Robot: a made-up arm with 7 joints.
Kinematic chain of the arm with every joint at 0, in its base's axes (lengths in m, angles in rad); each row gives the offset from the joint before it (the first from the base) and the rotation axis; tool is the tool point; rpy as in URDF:
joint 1: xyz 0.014 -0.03 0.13 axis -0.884 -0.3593 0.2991
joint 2: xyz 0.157 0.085 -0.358 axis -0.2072 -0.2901 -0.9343
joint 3: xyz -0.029 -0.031 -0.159 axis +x
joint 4: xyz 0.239 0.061 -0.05 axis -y
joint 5: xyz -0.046 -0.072 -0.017 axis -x
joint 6: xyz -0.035 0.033 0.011 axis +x
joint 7: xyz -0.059 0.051 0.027 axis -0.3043 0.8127 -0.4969
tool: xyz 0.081 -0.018 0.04 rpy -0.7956 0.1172 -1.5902
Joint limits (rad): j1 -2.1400..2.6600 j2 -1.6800..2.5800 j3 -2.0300..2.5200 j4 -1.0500..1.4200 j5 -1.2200..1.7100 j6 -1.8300..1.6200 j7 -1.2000..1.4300
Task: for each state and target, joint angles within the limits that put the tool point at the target. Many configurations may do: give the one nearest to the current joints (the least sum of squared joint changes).
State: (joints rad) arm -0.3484 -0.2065 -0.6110 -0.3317 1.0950 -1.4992 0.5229
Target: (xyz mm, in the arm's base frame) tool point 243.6 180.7 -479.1
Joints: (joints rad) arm -0.2993 -0.2055 -0.5311 -0.3144 0.9296 -1.4495 0.6972
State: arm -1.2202 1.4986 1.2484 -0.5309 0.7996 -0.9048 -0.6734
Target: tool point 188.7 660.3 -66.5
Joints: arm -1.8112 1.0365 0.4492 0.0444 1.4438 -1.3178 -0.9132
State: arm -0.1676 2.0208 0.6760 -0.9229 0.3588 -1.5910 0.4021
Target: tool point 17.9 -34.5 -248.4
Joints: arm -0.2569 2.4285 0.7623 -1.0500 0.1058 -1.4621 0.5365
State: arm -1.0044 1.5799 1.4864 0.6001 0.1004 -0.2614 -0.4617
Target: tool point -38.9 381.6 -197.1
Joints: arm -1.2380 1.7614 1.4863 0.2686 -0.7830 0.2941 -0.7817
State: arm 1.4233 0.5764 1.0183 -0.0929 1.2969 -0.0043 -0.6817
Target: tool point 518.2 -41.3 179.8
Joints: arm 2.0497 0.8342 1.4574 0.1621 1.2524 -0.0528 -0.6774
